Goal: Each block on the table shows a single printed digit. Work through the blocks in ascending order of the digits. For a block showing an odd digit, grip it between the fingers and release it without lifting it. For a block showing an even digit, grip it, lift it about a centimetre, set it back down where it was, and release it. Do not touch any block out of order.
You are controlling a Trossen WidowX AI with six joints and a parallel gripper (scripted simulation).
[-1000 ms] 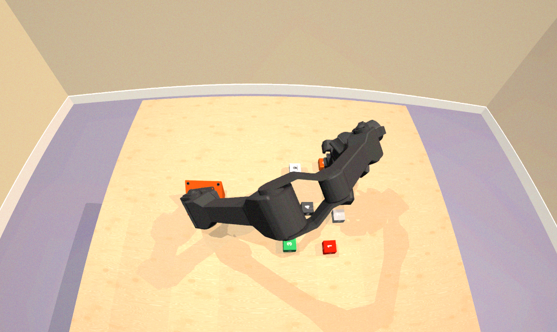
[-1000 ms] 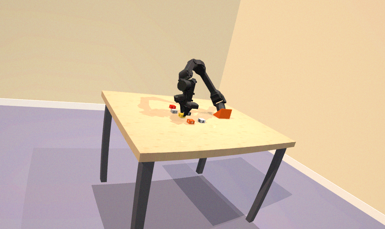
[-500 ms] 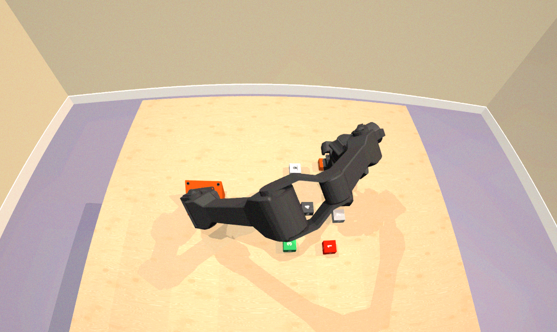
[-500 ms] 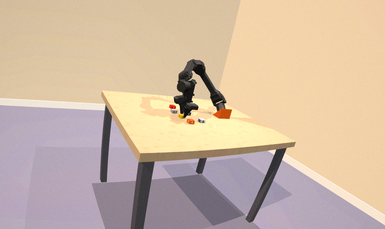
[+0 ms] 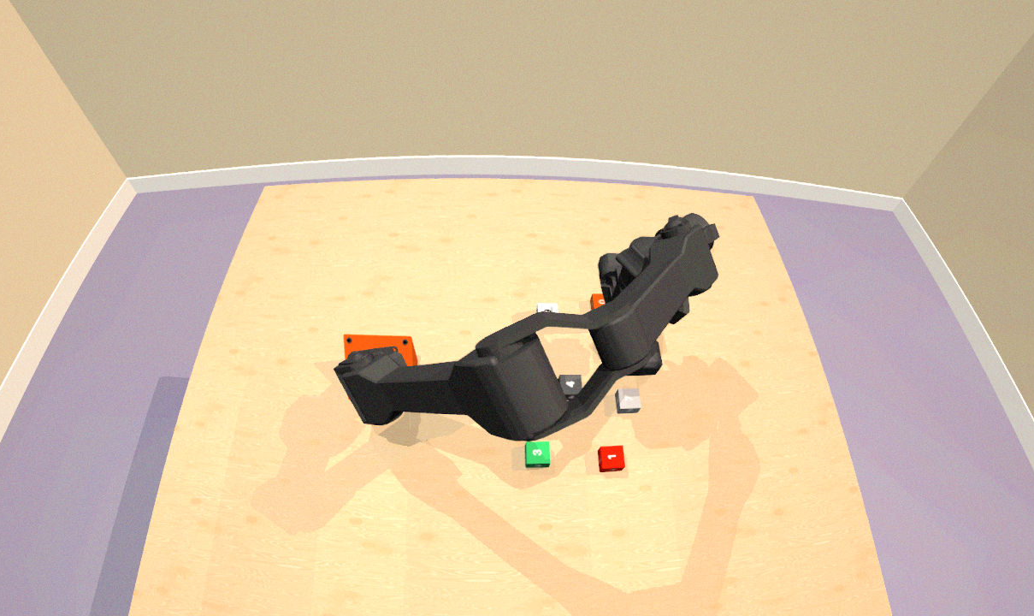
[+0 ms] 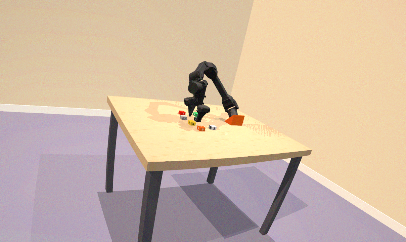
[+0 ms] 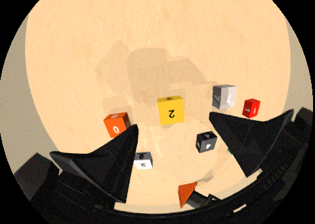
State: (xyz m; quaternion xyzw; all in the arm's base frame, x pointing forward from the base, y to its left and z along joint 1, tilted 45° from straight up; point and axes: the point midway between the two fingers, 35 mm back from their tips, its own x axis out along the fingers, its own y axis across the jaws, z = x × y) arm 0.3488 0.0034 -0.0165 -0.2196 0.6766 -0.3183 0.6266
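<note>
Now: gripper tip 10 mm short of the yellow block and 20 mm above it. Round my gripper tip: dark block: 80 mm behind, 50 mm to the right, 20 mm below; then grey block: 90 mm to the right, 20 mm below; then orange block: 80 mm to the left, 20 mm below.
</note>
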